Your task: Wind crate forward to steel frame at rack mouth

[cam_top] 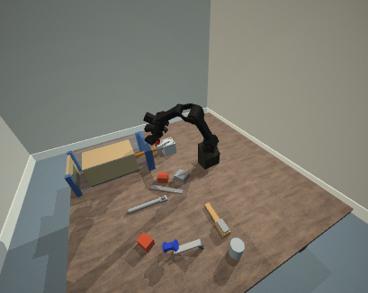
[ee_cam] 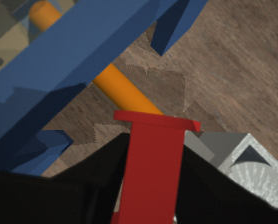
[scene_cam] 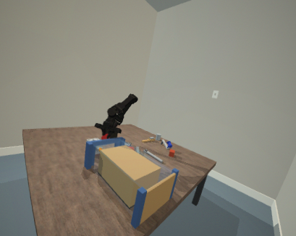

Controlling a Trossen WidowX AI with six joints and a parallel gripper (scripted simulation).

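My gripper tip is 4 cm past the red-gripped winch handle, 3 cm above it and 1 cm to the right of it. From my gripper tip the other things lie so: blue frame (5 cm ahead, 3 cm to the right, 3 cm below); then red handle knob (1 cm to the left, 1 cm behind); then grey winch (12 cm behind, 10 cm below, 1 cm to the right).
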